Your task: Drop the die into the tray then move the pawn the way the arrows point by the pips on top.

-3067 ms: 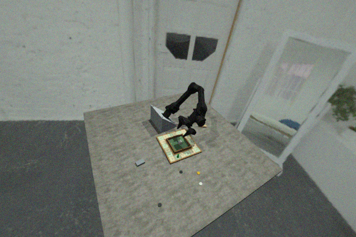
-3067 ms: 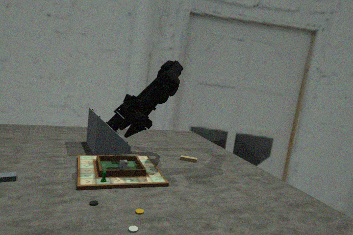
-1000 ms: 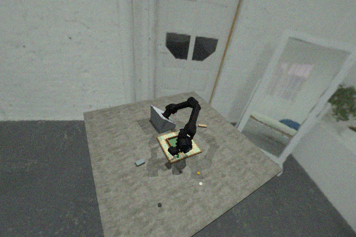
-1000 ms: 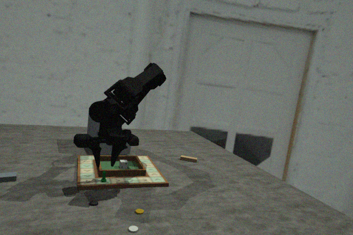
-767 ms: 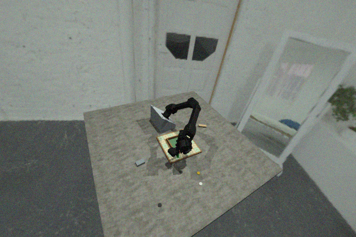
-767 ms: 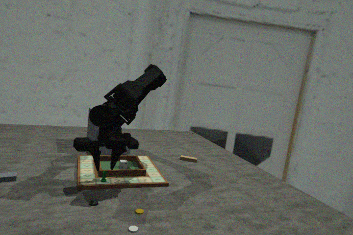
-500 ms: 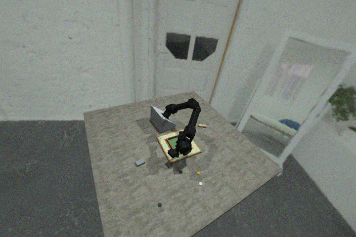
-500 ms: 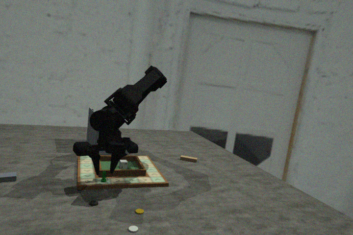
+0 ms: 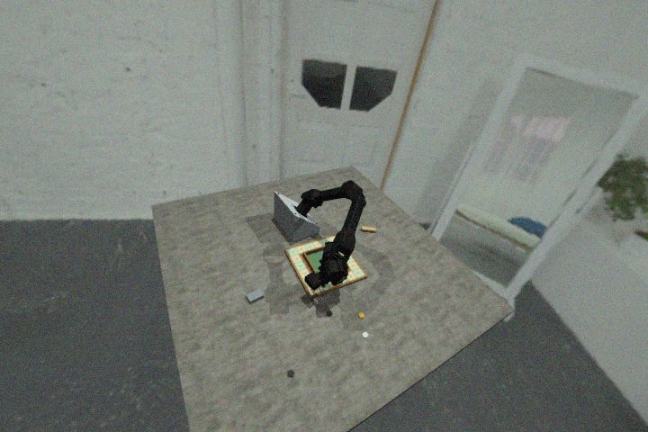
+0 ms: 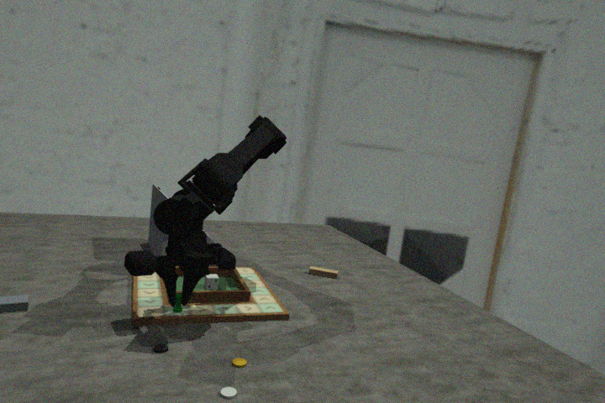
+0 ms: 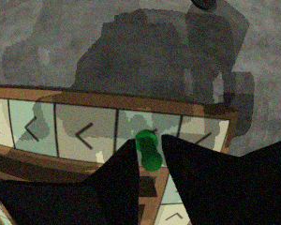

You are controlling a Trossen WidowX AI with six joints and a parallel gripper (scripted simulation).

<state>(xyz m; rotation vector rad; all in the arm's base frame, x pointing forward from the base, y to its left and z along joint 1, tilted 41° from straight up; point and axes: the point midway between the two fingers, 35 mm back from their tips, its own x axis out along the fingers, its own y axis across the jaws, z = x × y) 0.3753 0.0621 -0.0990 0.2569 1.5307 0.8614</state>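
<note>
Now: the white die 13 cm behind my gripper tip and 7 cm to the left of it. Round my gripper tip: green dice tray (12 cm behind, 5 cm to the left, 2 cm below); then green pawn (right at my gripper tip); then grey block (4 cm behind, 28 cm to the right, 2 cm below).
</note>
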